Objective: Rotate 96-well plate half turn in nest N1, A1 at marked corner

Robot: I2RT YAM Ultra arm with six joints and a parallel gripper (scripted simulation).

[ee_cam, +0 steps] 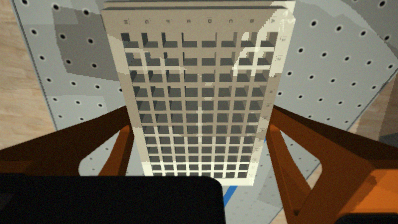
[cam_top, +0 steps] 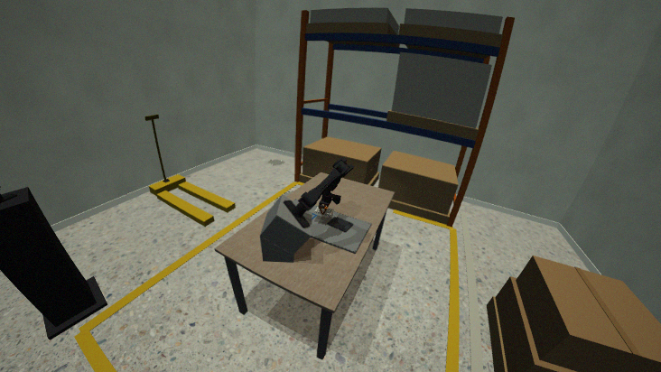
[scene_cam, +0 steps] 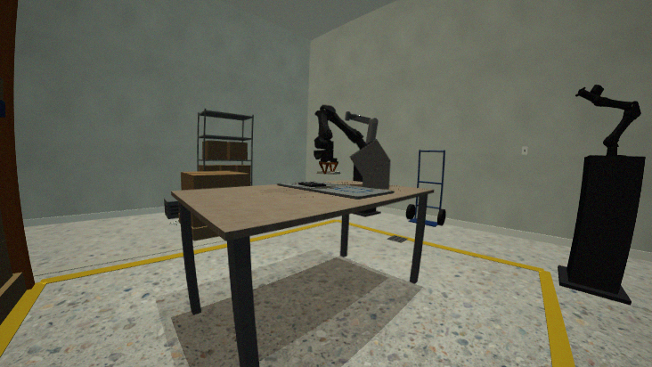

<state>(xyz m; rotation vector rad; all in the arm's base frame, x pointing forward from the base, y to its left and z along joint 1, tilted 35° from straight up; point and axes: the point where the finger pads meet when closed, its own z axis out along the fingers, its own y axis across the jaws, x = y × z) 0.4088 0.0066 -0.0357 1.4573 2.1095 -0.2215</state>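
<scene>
My gripper is now 9 cm short of the A1 label, 5 cm to the left of it and 8 cm above it. From my hand the other things lie so: cream 96-well plate: right at my hand; then dark plate nest N1: 4 cm ahead, 13 cm to the right, 9 cm below.
</scene>
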